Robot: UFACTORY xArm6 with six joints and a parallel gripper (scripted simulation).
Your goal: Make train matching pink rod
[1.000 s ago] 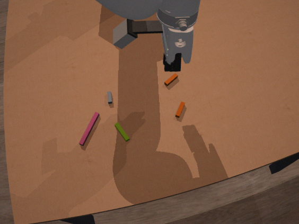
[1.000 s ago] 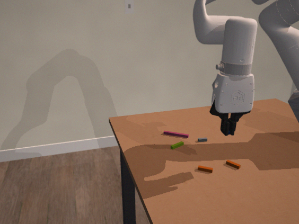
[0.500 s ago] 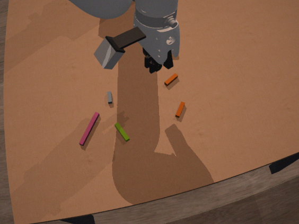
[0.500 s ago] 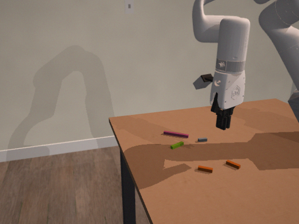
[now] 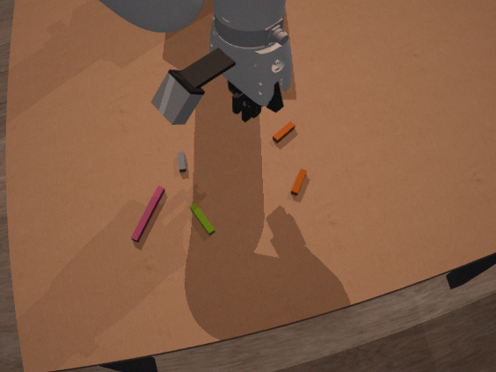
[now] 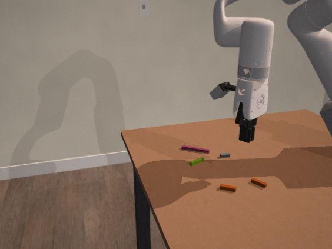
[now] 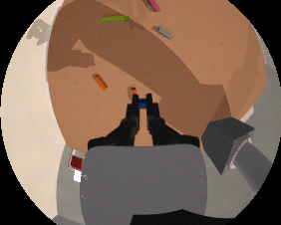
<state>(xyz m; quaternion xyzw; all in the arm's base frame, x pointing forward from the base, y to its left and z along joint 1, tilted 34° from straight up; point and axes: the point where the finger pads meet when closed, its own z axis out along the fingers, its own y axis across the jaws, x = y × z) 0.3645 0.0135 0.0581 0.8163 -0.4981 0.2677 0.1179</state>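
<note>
The grey rod is 12 cm below my hand, 10 cm to the right of it and 1 cm behind it. Round my hand: lime rod: 12 cm below, 10 cm to the right, 9 cm ahead; then pink rod: 17 cm to the right, 12 cm below, 5 cm ahead; then blue rod: 2 cm below.
</note>
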